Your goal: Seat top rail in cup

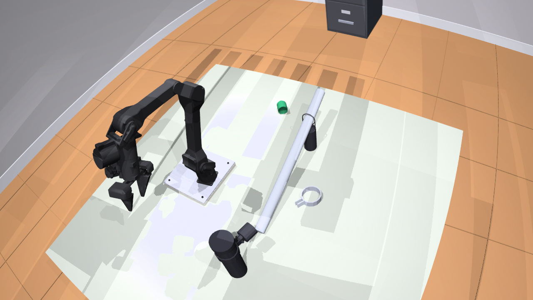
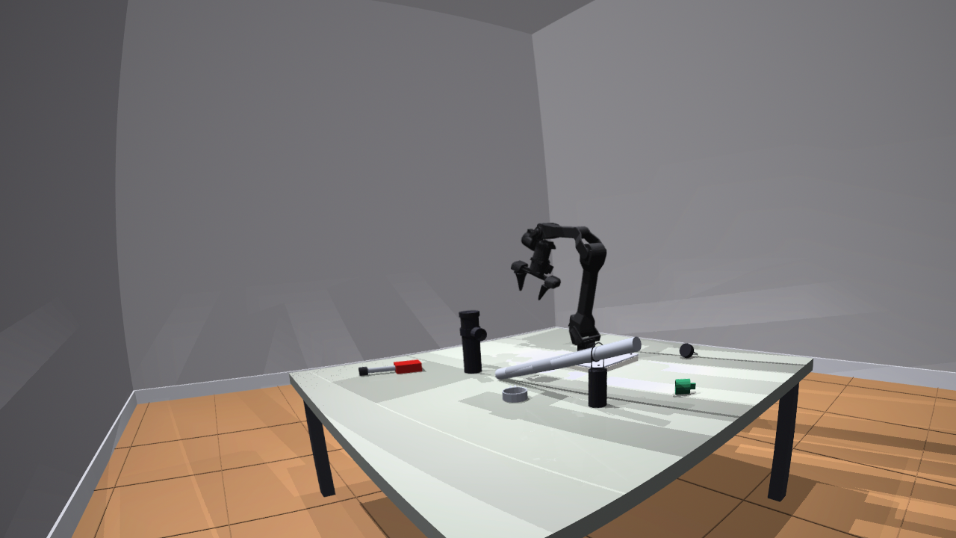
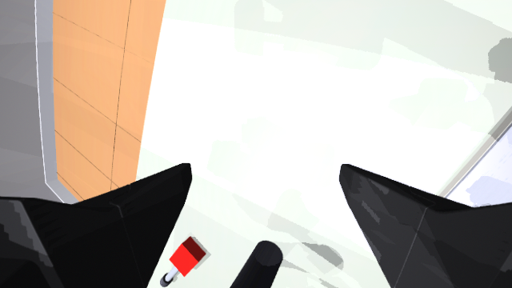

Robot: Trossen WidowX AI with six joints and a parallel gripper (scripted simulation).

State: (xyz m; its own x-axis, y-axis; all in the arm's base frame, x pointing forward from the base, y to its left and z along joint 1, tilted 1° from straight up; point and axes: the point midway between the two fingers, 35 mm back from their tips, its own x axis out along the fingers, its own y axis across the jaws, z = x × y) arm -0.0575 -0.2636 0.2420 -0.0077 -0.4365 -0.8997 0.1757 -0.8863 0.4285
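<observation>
Now: the dark rail-end cup 32 cm ahead of my gripper tip, 4 cm to the left of it and 9 cm below it. From my gripper tip the other things lie so: small dark post (38 cm ahead, 52 cm to the left, 12 cm below); then green fitting (21 cm ahead, 71 cm to the left, 21 cm below); then red-handled tool (49 cm ahead, 25 cm to the right, 21 cm below).
</observation>
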